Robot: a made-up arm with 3 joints.
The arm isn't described. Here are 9 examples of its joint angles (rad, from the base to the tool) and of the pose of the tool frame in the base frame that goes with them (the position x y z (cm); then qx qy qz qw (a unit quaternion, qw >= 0)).
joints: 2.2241 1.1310 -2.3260
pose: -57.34 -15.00 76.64 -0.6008 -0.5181 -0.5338 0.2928
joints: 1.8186 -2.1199 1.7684
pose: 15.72 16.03 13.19 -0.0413 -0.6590 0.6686 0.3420
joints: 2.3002 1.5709 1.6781
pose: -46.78 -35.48 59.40 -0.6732 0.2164 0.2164 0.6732
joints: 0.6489 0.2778 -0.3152
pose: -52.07 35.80 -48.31 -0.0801 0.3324 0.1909 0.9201
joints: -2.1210 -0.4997 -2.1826
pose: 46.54 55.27 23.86 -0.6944 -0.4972 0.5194 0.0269
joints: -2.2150 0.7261 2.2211
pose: 69.05 0.79 56.41 -0.6788 0.5136 0.5154 0.0991
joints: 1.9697 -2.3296 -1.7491
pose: 28.61 -1.67 16.44 0.5783 -0.1788 -0.3234 0.7274
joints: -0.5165 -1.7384 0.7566
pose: -6.56 31.60 24.37 0.7471 0.1196 -0.0492 0.6520
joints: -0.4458 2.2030 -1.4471
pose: 9.09 -55.21 -34.49 -0.7181 0.5009 0.1442 0.4611
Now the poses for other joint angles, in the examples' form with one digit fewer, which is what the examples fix.
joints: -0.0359 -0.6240 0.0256
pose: -0.9 59.4 -23.1 0.307 -0.013 -0.007 0.952
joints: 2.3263 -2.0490 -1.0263
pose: 25.8 13.0 2.1 0.529 0.249 -0.582 0.565
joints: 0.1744 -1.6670 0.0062
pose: 0.5 34.2 29.2 0.737 0.061 -0.067 0.670
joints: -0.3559 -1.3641 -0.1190
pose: -4.4 47.2 16.4 0.611 -0.174 0.157 0.756
